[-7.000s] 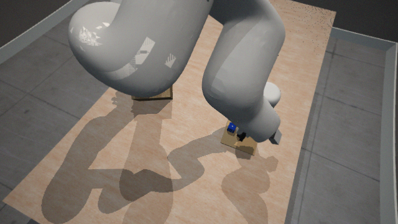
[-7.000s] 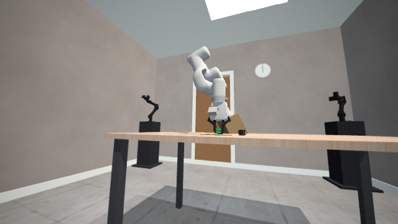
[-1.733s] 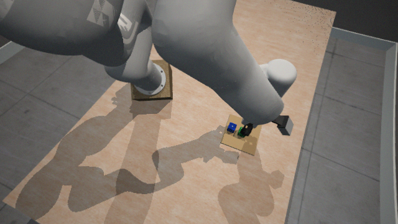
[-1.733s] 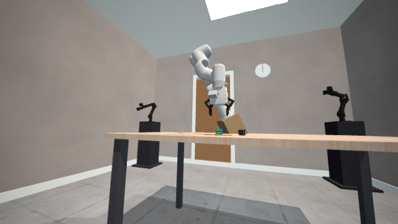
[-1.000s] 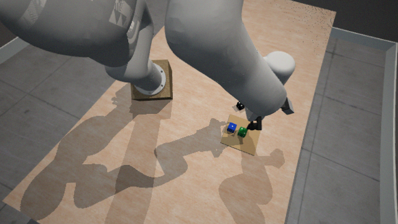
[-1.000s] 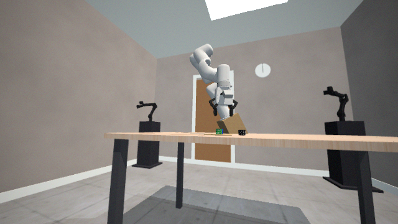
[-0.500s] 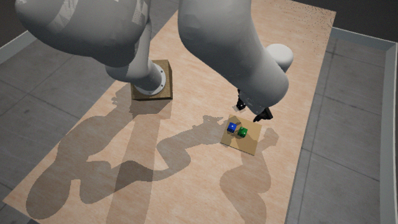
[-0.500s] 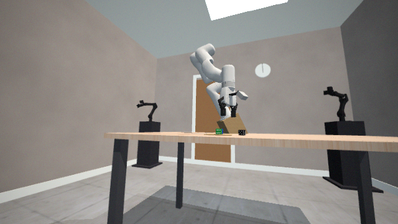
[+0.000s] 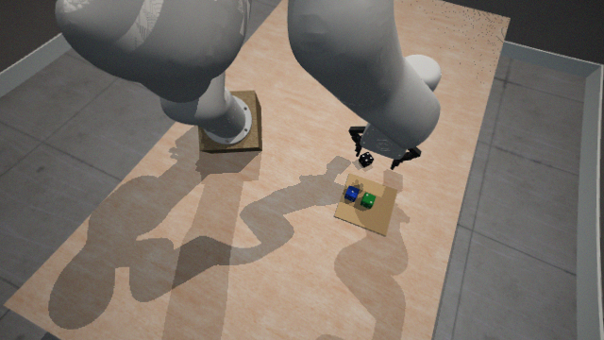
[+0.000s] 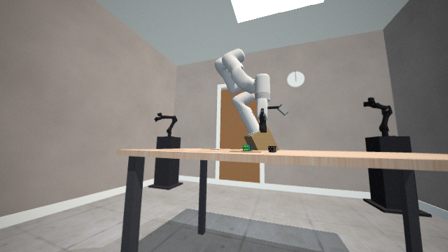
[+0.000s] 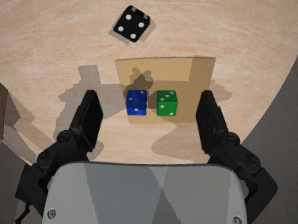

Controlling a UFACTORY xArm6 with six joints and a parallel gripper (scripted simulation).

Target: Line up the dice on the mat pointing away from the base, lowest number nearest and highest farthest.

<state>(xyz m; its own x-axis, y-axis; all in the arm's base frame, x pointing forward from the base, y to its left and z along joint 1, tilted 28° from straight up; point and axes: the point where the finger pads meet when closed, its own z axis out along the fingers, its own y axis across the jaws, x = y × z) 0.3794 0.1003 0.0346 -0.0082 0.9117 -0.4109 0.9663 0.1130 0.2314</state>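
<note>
The black die is 10 cm below my hand, 4 cm to the left of it and 2 cm behind it. The rest, counted from my hand: tan mat 11 cm below, 8 cm to the right, 3 cm ahead; green die 9 cm below, 8 cm to the right, 3 cm ahead; blue die 9 cm below, 8 cm to the right, 2 cm behind.
</note>
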